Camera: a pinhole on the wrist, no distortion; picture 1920 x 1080 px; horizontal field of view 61.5 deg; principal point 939.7 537.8 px. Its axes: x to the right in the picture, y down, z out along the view. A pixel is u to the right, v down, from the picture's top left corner.
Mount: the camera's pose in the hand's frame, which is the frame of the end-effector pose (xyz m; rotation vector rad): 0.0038 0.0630 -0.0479 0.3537 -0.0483 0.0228
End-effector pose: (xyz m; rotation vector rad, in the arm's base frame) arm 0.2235 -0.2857 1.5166 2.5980 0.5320 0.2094
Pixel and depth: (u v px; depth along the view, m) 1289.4 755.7 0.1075
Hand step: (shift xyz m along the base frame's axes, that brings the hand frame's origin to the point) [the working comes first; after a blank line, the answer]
In the camera's frame: 0.0233 0.0145 0.1075

0.0472 -0.0482 -0.0314
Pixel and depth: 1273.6 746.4 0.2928
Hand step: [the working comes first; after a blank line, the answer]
In the camera's frame: 0.0606 0.0379 0.2928

0.1030 -0.0803 -0.2106
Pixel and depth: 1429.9 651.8 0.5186
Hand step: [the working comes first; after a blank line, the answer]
In the camera's frame: 0.1575 0.0366 0.5186

0.2079 -0.0730 -0.4327
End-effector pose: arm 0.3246 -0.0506 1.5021 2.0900 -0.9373 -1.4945
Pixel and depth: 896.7 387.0 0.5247
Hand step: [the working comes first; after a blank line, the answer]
In the camera's frame: -0.0140 -0.0490 0.5247

-0.3581 0.1613 -0.2356
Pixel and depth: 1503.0 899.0 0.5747
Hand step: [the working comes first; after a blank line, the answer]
In the camera's frame: 0.2006 0.1286 0.5747

-0.4717 -0.0860 -0.3137
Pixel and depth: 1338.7 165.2 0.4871
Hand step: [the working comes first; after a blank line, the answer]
In the camera's frame: 0.1204 -0.1125 0.4871

-0.2704 0.0903 -0.3395
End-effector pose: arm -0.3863 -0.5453 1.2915 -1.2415 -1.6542 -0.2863
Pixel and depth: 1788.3 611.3 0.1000
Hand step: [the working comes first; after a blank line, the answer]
In the camera's frame: 0.0526 0.0046 0.1000

0.0008 0.0791 0.0069
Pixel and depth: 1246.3 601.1 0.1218
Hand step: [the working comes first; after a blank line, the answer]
In the camera's frame: 0.0231 0.0048 0.1218

-0.0174 0.0708 -0.0239
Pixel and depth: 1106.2 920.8 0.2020
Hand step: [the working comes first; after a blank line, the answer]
In the camera's frame: 0.0208 0.0479 0.2020

-0.0582 0.1334 -0.0760
